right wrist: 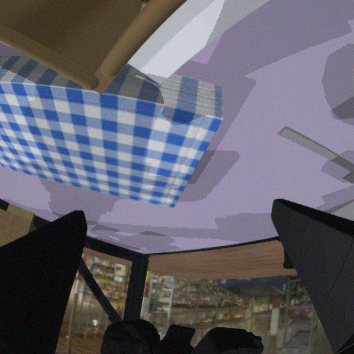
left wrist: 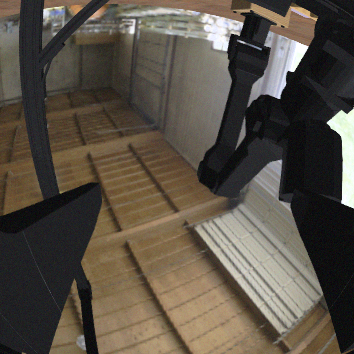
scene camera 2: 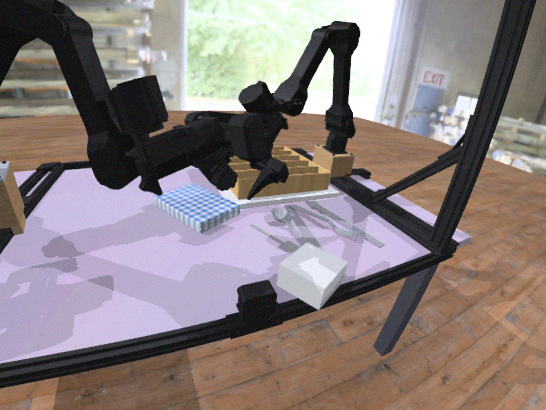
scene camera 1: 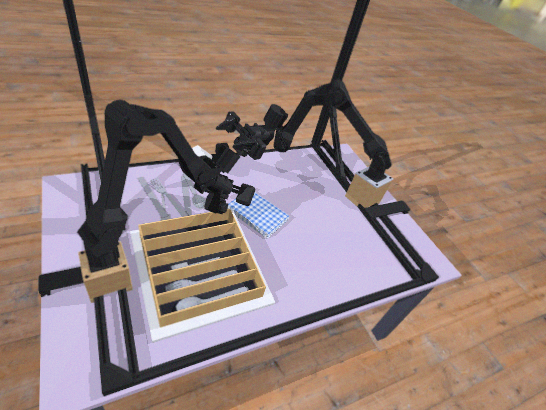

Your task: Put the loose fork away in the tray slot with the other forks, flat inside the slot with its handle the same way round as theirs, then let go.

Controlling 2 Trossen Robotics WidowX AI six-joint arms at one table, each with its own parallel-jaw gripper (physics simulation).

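Observation:
The loose fork [scene camera 1: 158, 186] [scene camera 2: 345, 231] lies flat on the table among other cutlery, behind the wooden tray [scene camera 1: 215, 301] [scene camera 2: 300, 187] [right wrist: 135, 45]. The tray's front three slots hold pale cutlery with handles toward the picture's right in scene camera 1; which slot holds forks is too small to tell. My right gripper [scene camera 1: 231, 198] [right wrist: 180, 215] is open and empty above the tray's back right corner and the cloth's edge, apart from the fork. My left gripper [scene camera 1: 235, 140] [left wrist: 200, 195] is open and empty, higher up behind it. Both grippers overlap in scene camera 2.
A blue checked cloth [scene camera 1: 262, 215] [scene camera 2: 197, 205] [right wrist: 100, 130] lies beside the tray. A loose spoon [scene camera 2: 281, 215] and knives lie near the fork. A white box [scene camera 1: 201, 151] [scene camera 2: 312, 272] stands near the table's edge. Black frame posts rise at the corners.

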